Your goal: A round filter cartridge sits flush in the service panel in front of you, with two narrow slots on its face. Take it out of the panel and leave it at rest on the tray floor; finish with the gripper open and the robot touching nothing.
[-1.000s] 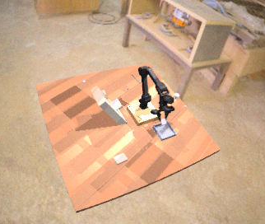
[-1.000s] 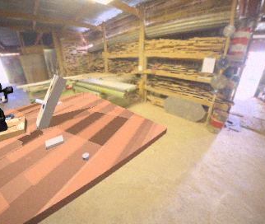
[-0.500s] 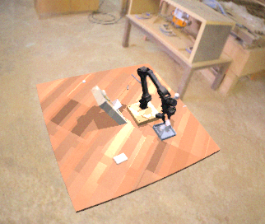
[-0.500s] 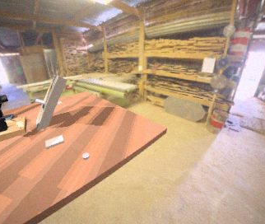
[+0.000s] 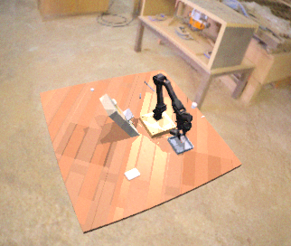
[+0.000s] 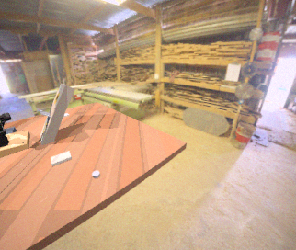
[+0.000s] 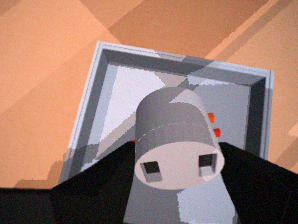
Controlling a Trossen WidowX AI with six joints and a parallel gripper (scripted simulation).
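My gripper tip is now right at the round filter cartridge. Round my gripper tip: service panel: 34 cm ahead, 33 cm to the right, 9 cm above; dark-rimmed tray: 6 cm below.
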